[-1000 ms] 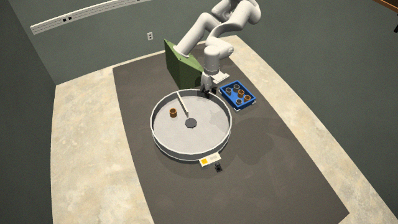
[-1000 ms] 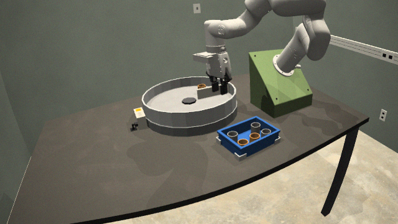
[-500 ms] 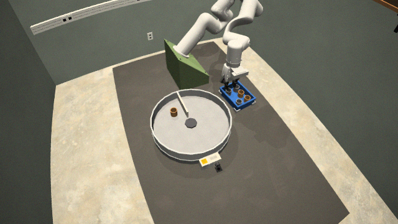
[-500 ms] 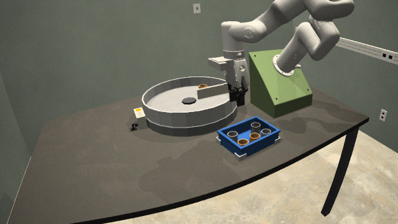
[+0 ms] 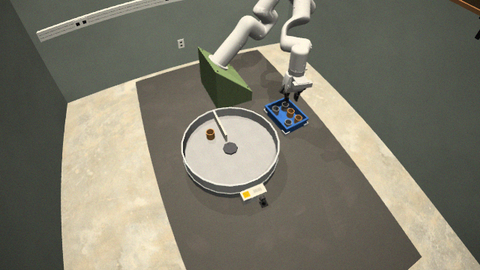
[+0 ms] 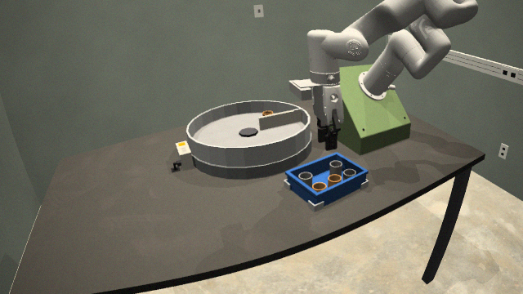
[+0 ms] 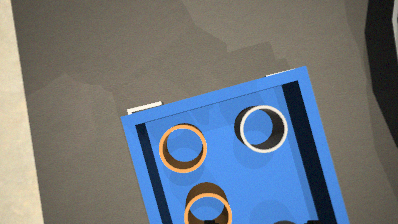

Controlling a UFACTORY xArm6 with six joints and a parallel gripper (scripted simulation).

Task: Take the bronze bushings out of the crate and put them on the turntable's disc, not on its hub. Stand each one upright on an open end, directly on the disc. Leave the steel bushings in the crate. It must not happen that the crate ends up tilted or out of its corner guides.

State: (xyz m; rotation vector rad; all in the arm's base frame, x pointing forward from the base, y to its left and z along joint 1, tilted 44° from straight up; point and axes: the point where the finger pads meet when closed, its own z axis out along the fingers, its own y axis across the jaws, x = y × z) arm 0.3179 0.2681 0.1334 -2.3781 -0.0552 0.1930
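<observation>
My hand is 13 cm above the blue crate, 1 cm to the left of it and 1 cm past it. The rest, counted from my hand: grey turntable disc: 34 cm to the right, 14 cm ahead, 10 cm below.
</observation>
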